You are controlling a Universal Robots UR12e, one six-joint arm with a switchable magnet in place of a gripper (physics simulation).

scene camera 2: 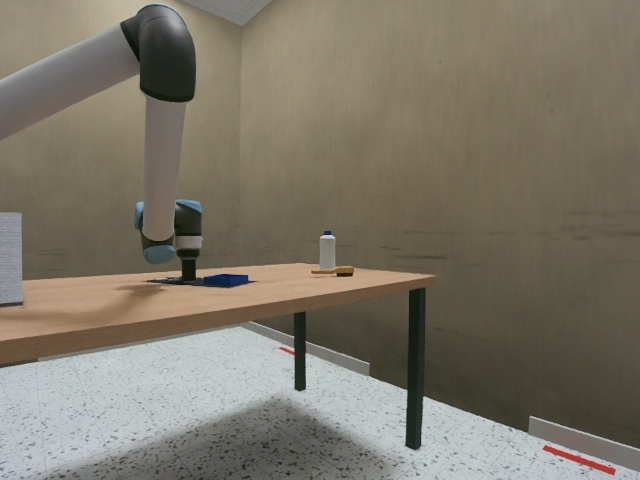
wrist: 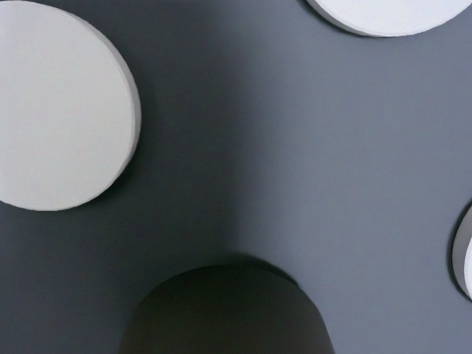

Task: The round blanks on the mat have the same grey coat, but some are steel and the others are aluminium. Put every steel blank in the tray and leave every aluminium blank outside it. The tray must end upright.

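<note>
The magnet gripper [scene camera 2: 188, 280] [wrist: 227, 312] is a dark cylinder, upright and low over the dark mat [wrist: 310, 175], left of the tray in the scene view. What lies under its face is hidden, so I cannot tell whether it touches or holds a blank. In the wrist view a large round grey blank [wrist: 55, 110] lies at the left, another blank [wrist: 395, 12] is cut by the top edge, and a third blank [wrist: 465, 255] is cut by the right edge. All look alike in coat. The blue tray [scene camera 2: 225, 281] stands upright on the mat.
A white bottle [scene camera 2: 327, 253] with a blue cap and a yellow-handled brush [scene camera 2: 344, 270] are on the wooden table [scene camera 2: 289, 289], right of the tray. A grey box-like block [scene camera 2: 10, 258] stands at the left edge of the scene view.
</note>
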